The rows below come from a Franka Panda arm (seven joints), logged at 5 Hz.
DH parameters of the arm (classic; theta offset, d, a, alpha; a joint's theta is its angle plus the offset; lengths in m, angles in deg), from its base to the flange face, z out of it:
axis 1: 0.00 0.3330 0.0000 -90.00
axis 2: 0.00 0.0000 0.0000 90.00
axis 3: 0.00 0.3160 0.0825 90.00
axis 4: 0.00 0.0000 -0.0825 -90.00
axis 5: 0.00 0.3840 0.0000 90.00
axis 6: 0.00 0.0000 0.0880 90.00
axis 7: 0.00 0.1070 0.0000 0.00
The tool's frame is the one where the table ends.
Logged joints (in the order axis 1, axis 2, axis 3, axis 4, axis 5, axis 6, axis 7), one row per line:
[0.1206, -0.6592, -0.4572, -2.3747, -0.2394, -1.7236, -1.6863]
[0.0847, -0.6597, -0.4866, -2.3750, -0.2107, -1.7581, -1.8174]
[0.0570, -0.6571, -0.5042, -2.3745, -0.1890, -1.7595, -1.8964]
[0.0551, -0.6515, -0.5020, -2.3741, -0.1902, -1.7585, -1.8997]
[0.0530, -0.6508, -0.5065, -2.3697, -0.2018, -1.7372, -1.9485]
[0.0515, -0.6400, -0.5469, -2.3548, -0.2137, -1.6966, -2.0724]
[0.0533, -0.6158, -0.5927, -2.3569, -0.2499, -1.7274, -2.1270]
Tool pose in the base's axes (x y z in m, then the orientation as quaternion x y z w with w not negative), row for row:
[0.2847, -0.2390, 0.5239, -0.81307, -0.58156, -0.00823, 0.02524]
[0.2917, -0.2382, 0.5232, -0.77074, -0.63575, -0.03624, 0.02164]
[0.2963, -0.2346, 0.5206, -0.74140, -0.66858, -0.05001, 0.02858]
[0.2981, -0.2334, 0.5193, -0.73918, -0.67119, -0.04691, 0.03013]
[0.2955, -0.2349, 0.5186, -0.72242, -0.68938, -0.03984, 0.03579]
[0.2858, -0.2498, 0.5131, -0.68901, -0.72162, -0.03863, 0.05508]
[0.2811, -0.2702, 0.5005, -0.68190, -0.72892, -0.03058, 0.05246]
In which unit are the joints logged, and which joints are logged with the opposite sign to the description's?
The joints are logged in radians. Opposite sign: axis 1, axis 6.
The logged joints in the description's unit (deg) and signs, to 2 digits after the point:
[-6.91, -37.77, -26.20, -136.06, -13.72, 98.76, -96.62]
[-4.85, -37.80, -27.88, -136.08, -12.07, 100.73, -104.13]
[-3.27, -37.65, -28.89, -136.05, -10.83, 100.81, -108.66]
[-3.16, -37.33, -28.76, -136.03, -10.90, 100.75, -108.84]
[-3.04, -37.29, -29.02, -135.77, -11.56, 99.53, -111.64]
[-2.95, -36.67, -31.34, -134.92, -12.24, 97.21, -118.74]
[-3.05, -35.28, -33.96, -135.04, -14.32, 98.97, -121.87]

